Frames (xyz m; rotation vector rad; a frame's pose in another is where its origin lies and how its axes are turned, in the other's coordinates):
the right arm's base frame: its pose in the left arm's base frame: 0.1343 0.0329 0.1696 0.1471 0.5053 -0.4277
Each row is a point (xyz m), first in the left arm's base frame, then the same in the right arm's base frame.
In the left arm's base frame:
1: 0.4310 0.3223 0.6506
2: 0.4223 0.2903 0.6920
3: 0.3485 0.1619 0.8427
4: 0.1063 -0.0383 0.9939
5: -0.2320 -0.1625 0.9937
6: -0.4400 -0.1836 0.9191
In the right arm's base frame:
1: -0.1094 0.4044 0.4771
2: -0.1254 0.3731 0.5169
3: -0.2124 0.2303 0.6461
4: -0.4067 -0.0498 0.7193
5: -0.6289 -0.3077 0.6011
6: -0.7483 -0.4189 0.4505

